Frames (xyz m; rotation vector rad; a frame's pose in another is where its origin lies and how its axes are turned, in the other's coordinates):
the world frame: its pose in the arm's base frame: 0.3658 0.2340 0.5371 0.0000 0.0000 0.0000
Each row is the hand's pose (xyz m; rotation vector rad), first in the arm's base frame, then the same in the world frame.
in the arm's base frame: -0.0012 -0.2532 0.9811 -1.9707 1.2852 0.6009
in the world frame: -0.3670 -0.4872 0.4440 -1.9707 1.2852 0.6009
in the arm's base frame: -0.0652 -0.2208 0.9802 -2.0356 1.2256 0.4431
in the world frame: -0.4310 -0.4548 0.4431 -2.0356 1.2256 0.4431
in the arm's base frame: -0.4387 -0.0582 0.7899 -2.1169 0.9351 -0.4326
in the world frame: -0.8045 -0.2922 0.2528 -2.1169 0.9351 -0.4326
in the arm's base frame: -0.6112 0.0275 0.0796 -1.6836 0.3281 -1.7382
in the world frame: -0.9770 -0.2065 -0.4575 -1.6836 0.3281 -1.7382
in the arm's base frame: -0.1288 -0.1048 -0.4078 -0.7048 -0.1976 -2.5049
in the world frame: -0.4946 -0.3388 -0.9449 -0.7048 -0.1976 -2.5049
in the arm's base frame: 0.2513 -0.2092 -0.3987 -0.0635 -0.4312 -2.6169
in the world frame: -0.1145 -0.4432 -0.9358 -0.0635 -0.4312 -2.6169
